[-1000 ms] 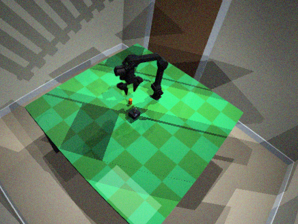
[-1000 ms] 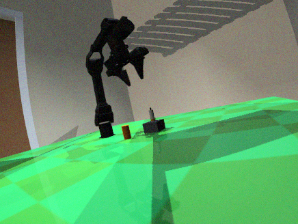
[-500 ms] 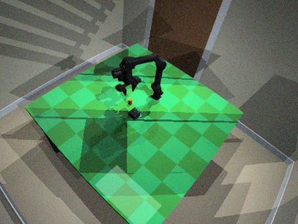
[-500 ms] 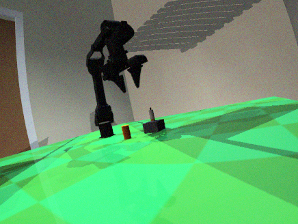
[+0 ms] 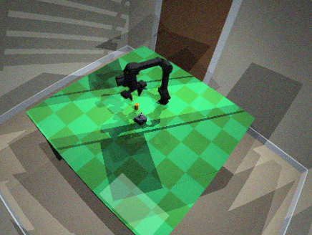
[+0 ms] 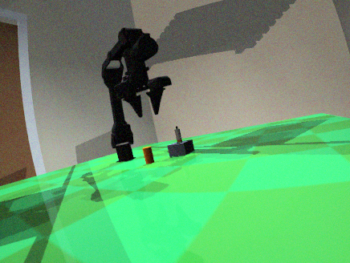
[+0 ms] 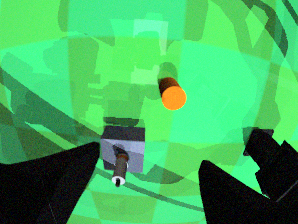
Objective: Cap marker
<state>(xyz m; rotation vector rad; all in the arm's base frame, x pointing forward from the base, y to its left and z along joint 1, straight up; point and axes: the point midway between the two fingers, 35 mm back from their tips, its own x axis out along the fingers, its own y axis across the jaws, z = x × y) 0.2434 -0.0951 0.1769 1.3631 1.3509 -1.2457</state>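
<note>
My gripper tip is now 30 mm past the orange cap, 10 mm to the left of it and 120 mm above it. Also, from my gripper tip: dark holder block 30 mm ahead, 90 mm to the left, 120 mm below.
</note>
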